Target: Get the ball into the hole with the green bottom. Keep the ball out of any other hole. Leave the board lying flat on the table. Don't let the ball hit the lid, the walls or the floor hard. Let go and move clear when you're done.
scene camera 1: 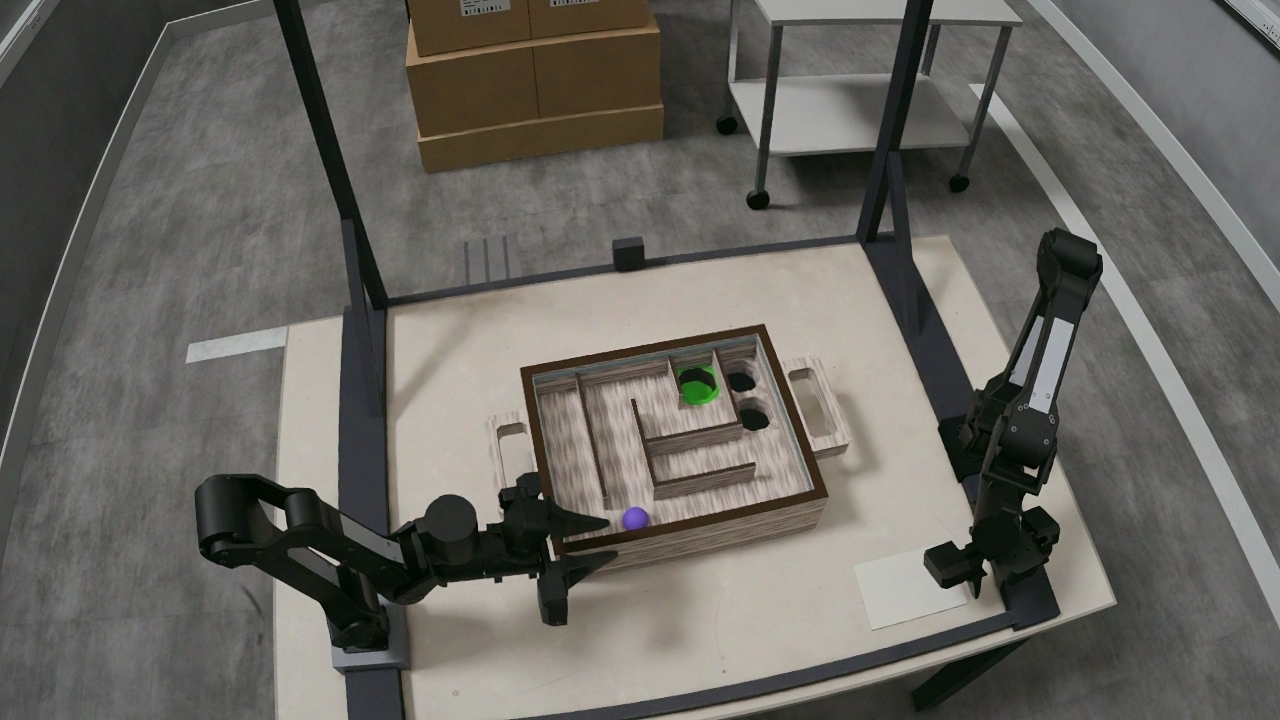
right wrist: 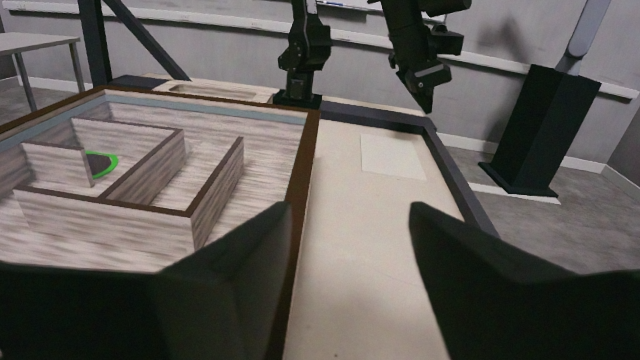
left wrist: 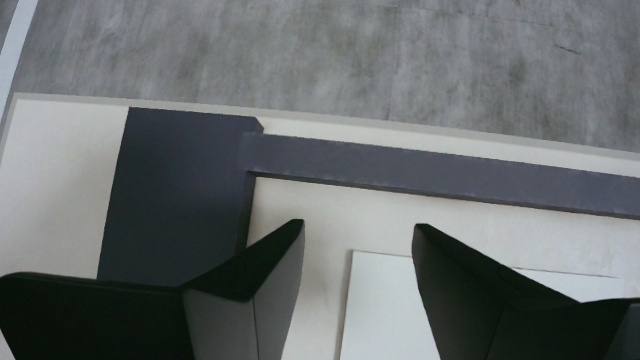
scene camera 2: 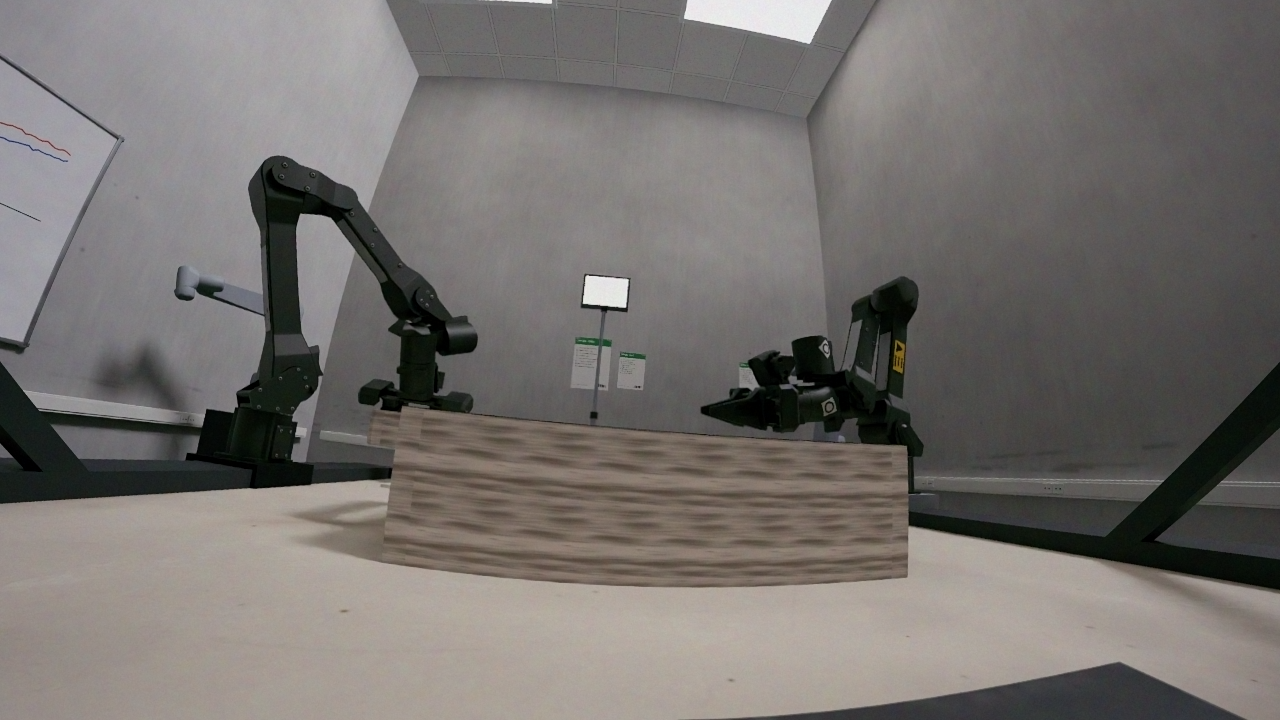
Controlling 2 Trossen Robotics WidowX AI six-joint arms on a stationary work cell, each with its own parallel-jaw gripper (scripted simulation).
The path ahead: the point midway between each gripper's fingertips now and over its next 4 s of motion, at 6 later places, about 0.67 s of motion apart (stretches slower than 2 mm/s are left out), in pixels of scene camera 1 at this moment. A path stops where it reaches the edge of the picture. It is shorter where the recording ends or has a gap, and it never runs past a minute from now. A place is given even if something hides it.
My left gripper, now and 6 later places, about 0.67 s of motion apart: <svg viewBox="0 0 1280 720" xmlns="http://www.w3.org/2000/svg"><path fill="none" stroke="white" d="M986 592L950 576L904 533L858 467L834 400L831 388L825 396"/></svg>
My right gripper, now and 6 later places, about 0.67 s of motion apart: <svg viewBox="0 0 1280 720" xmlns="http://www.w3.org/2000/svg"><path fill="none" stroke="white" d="M613 538L623 509L606 472L553 456L503 452L493 452L495 457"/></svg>
